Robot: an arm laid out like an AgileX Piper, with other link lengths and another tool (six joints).
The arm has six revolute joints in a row. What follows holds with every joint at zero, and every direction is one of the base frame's. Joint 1 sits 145.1 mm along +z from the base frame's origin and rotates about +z. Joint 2 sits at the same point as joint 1 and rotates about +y. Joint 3 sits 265.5 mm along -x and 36.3 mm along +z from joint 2 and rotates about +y. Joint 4 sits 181 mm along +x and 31.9 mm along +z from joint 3 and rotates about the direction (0.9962, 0, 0.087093). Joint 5 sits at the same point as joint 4 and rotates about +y. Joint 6 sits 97 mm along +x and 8.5 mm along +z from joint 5 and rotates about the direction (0.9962, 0, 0.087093). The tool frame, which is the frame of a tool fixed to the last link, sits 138.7 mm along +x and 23 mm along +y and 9.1 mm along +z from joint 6; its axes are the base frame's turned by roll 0.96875, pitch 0.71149 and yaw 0.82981 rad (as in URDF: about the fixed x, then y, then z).
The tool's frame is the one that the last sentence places.
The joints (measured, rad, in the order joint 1, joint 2, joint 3, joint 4, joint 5, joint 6), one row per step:
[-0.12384 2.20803 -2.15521 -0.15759 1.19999 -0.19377]
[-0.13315 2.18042 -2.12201 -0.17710 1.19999 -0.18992]
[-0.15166 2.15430 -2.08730 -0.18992 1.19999 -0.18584]
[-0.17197 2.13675 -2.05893 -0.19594 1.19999 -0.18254]
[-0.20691 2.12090 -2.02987 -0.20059 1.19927 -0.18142]
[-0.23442 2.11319 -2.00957 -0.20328 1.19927 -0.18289]
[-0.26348 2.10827 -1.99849 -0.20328 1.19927 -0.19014]
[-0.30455 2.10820 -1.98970 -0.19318 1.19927 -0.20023]
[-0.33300 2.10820 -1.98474 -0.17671 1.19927 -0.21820]
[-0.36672 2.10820 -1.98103 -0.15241 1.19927 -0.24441]
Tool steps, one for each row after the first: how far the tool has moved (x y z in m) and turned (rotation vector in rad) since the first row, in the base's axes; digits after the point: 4 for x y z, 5 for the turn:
[-0.0076 -0.0076 0.0039 -0.01721 0.00726 -0.01342]
[-0.0163 -0.0176 0.0066 -0.02720 0.01680 -0.03590]
[-0.0240 -0.0267 0.0069 -0.03027 0.02793 -0.05918]
[-0.0335 -0.0414 0.0063 -0.03200 0.04129 -0.09484]
[-0.0410 -0.0524 0.0044 -0.03241 0.05495 -0.12076]
[-0.0471 -0.0637 0.0036 -0.03285 0.06319 -0.14304]
[-0.0543 -0.0775 0.0011 -0.02308 0.07266 -0.17463]
[-0.0589 -0.0849 -0.0006 -0.01056 0.07824 -0.18645]
[-0.0637 -0.0927 -0.0020 0.00699 0.08178 -0.19596]

